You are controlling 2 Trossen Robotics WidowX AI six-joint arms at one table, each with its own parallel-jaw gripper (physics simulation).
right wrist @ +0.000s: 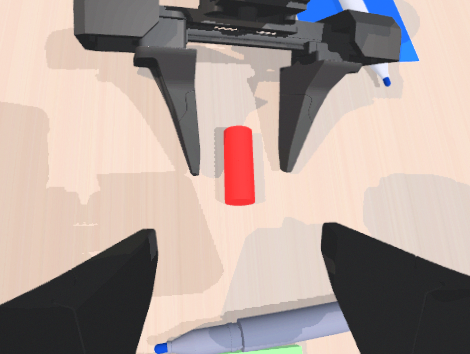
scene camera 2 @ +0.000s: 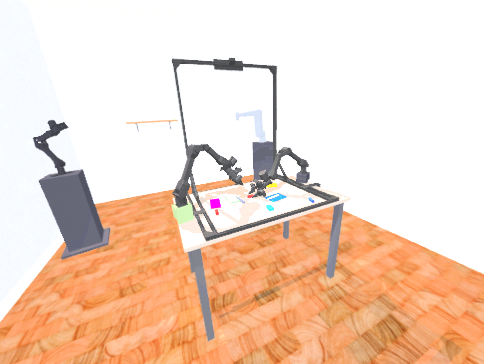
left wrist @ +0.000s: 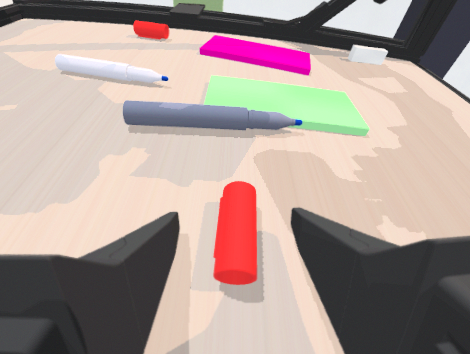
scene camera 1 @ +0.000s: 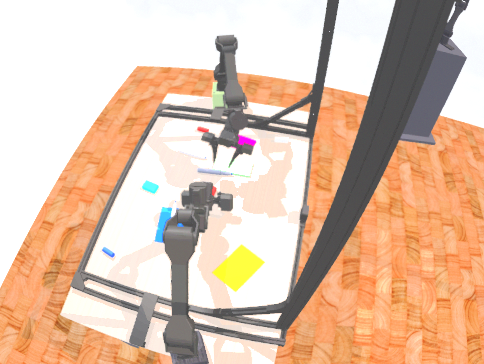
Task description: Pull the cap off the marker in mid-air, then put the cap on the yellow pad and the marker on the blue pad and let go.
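Frame: origin at the left arm's base, x ahead, y right, z down, level; metres.
Where they show: left gripper, fingertip midpoint: (right wrist: 241, 173) (scene camera 2: 250, 196) (left wrist: 235, 218) (scene camera 1: 212, 191); right gripper, fingertip midpoint: (right wrist: 239, 239) (scene camera 2: 242, 185) (scene camera 1: 221, 165); left arm's base, link origin: (scene camera 2: 303, 172) (scene camera 1: 186, 348); right arm's base, link origin: (scene camera 2: 181, 204) (scene camera 1: 223, 87).
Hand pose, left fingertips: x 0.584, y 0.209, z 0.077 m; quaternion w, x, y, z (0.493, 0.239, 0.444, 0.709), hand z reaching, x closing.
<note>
Things, the pixels of their top centre, and the offset from my left fingertips.
- grey marker, top centre: (right wrist: 283, 330) (left wrist: 218, 106) (scene camera 1: 214, 170) dz -0.008, dx +0.091, dy +0.030 m
- blue pad, top centre: (scene camera 1: 171, 225) dz +0.010, dx -0.104, dy -0.176 m
- yellow pad, top centre: (scene camera 1: 238, 267) (scene camera 2: 268, 185) dz +0.010, dx -0.323, dy +0.017 m
- green pad, top centre: (left wrist: 284, 99) (scene camera 1: 233, 166) (scene camera 2: 231, 198) dz +0.003, dx +0.105, dy +0.106 m
- magenta block, top centre: (left wrist: 258, 50) (scene camera 1: 236, 140) (scene camera 2: 215, 202) dz +0.003, dx +0.239, dy +0.155 m
- uncapped white marker, top centre: (left wrist: 110, 61) (scene camera 1: 192, 152) dz -0.005, dx +0.211, dy -0.039 m
- white block, top centre: (left wrist: 370, 48) dz -0.011, dx +0.196, dy +0.345 m
- cyan block, top centre: (scene camera 1: 149, 185) dz -0.004, dx +0.085, dy -0.237 m
- blue cap, top centre: (scene camera 1: 107, 250) dz -0.010, dx -0.174, dy -0.433 m
A red cap (scene camera 1: 214, 191) (left wrist: 237, 232) (right wrist: 239, 165) lies on the table. My left gripper (left wrist: 235, 218) (right wrist: 241, 173) is open and empty, low over the table, its fingers on either side of the cap without touching it. My right gripper (scene camera 1: 222, 165) (right wrist: 239, 239) is open and empty, above a grey marker (scene camera 1: 215, 171) (left wrist: 185, 115) (right wrist: 295, 325) that lies uncapped beside a green pad. A white marker (right wrist: 353, 5) with a blue tip lies on the blue pad (scene camera 1: 162, 225) (scene camera 2: 276, 197), partly hidden by the left gripper. The yellow pad (scene camera 1: 239, 267) (scene camera 2: 271, 185) lies at the lower right in scene camera 1.
In the left wrist view, the green pad (left wrist: 310, 102), a magenta block (left wrist: 255, 54), another uncapped white marker (left wrist: 95, 67), another red cap (left wrist: 151, 29) and a white block (left wrist: 368, 54) lie farther back. A cyan block (scene camera 1: 150, 187) and a blue cap (scene camera 1: 108, 252) lie at the left.
</note>
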